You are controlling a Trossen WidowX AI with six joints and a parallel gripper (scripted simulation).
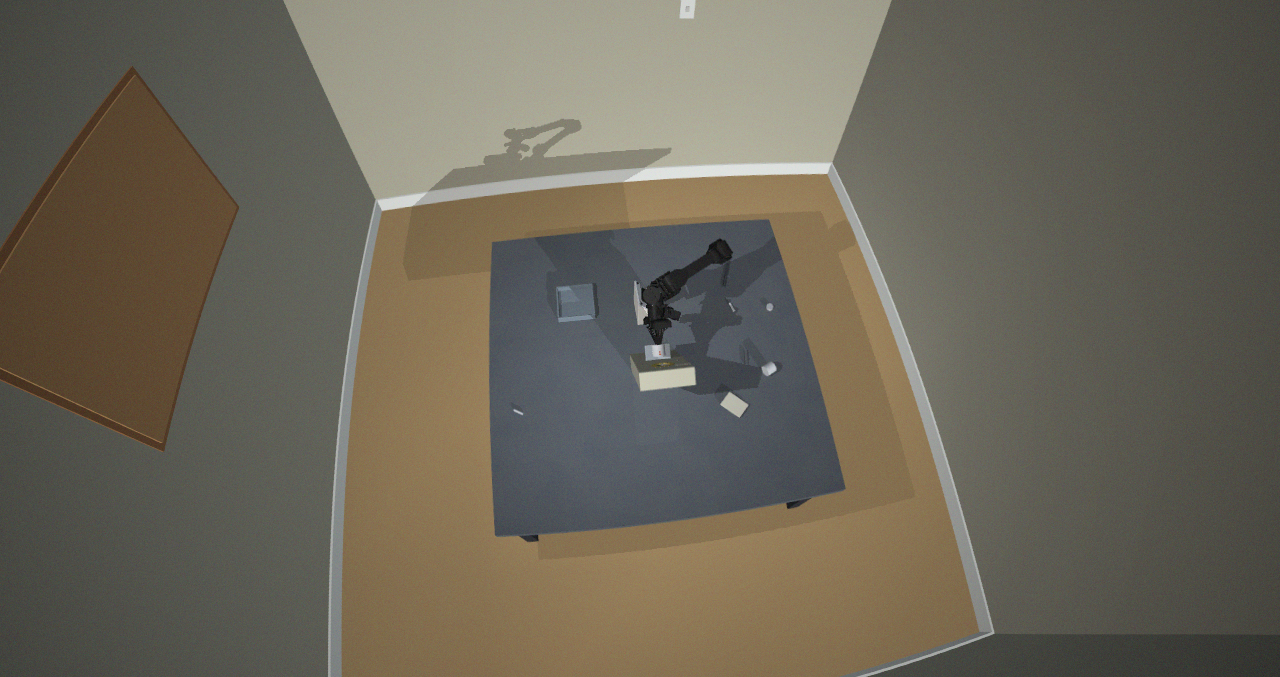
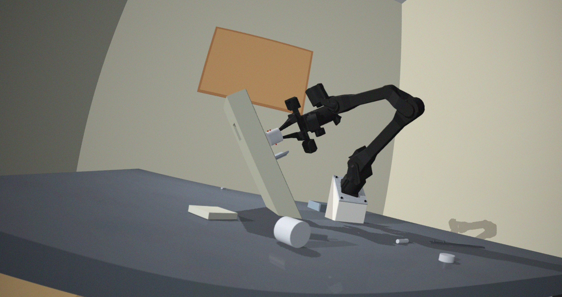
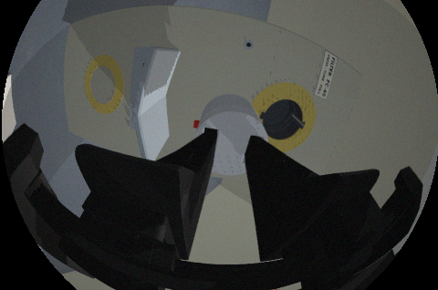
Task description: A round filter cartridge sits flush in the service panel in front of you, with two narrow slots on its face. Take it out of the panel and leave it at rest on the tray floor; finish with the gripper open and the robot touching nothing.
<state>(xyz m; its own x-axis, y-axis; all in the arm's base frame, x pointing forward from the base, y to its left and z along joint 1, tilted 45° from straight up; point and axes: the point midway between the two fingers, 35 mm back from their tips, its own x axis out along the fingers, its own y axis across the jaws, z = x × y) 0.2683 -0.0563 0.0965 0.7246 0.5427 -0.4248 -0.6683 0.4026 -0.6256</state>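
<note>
Right now the round filter cartridge is 1 cm ahead of my gripper tip and 1 cm below it. From my gripper tip the other things lie so: cream service panel (4 cm ahead, 1 cm to the left, 7 cm below); then grey shelf (1 cm behind, 8 cm below); then flat cream block (13 cm ahead, 30 cm to the left, 23 cm below).
</note>
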